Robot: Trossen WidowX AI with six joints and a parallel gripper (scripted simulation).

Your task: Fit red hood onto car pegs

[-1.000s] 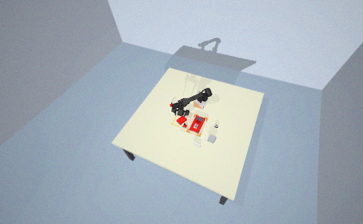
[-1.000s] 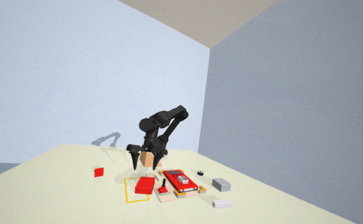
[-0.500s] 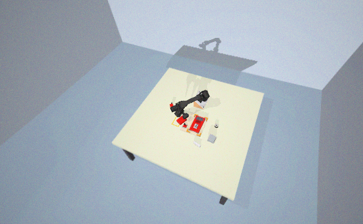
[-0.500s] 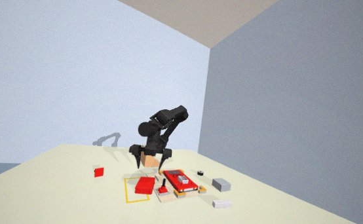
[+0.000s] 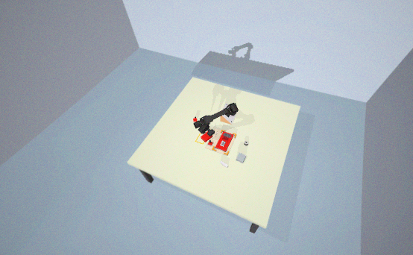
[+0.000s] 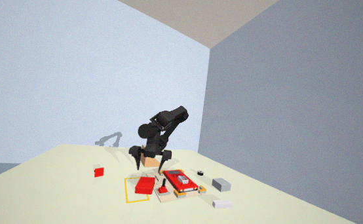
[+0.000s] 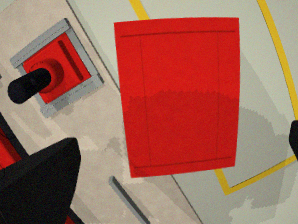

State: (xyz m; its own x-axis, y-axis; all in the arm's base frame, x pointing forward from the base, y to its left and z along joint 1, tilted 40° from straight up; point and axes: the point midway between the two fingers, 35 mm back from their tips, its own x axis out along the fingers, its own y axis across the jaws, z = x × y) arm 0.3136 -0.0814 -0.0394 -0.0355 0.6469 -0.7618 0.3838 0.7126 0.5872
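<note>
The red hood lies 6 cm below my gripper tip. Round my gripper tip: small black cylinder: 9 cm behind, 37 cm to the left, 7 cm below; then pale grey bar: 20 cm ahead, 27 cm to the left, 7 cm below; then grey engine block: 2 cm ahead, 18 cm to the left, 5 cm below.
</note>
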